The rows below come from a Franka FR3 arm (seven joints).
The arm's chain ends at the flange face. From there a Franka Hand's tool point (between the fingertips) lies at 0.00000 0.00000 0.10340 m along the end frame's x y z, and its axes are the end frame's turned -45 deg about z.
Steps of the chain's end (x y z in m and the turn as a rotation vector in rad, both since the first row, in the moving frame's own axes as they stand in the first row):
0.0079, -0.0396, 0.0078, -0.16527, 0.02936, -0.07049
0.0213, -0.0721, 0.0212, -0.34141, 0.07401, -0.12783
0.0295, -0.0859, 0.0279, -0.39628, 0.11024, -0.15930
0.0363, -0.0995, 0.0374, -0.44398, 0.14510, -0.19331
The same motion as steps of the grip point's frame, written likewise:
0.0242, -0.0079, 0.0063, -0.13762, -0.09610, -0.07049
0.0489, -0.0050, 0.0150, -0.29375, -0.18908, -0.12783
0.0643, -0.0024, 0.0193, -0.35816, -0.20226, -0.15930
0.0792, -0.0014, 0.0264, -0.41654, -0.21134, -0.19331

